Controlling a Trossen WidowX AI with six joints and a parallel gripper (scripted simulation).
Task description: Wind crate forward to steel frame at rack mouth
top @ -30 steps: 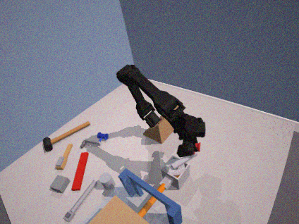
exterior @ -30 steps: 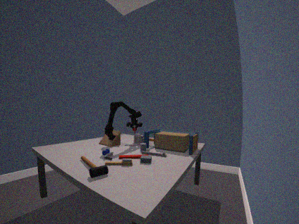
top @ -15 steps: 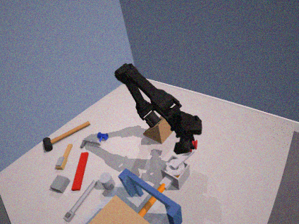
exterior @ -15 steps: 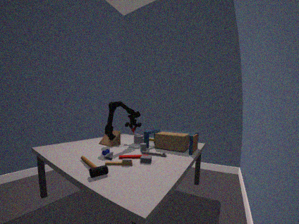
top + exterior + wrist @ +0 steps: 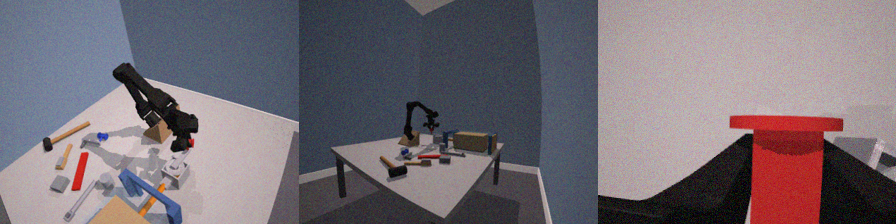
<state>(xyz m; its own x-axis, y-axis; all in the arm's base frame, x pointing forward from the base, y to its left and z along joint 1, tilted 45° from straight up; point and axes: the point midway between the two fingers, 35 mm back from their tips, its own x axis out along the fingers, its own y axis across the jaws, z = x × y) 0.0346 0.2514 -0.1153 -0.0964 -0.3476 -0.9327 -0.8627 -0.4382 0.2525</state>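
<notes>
The winch handle is 5 cm ahead of my gripper tip, 3 cm below it and 1 cm to the right of it. The rest, counted from my gripper tip: red knob (2 cm to the right, 1 cm ahead); grey winch (10 cm below, 9 cm ahead, 1 cm to the right); blue steel frame (27 cm ahead, 3 cm below, 2 cm to the left).
</notes>
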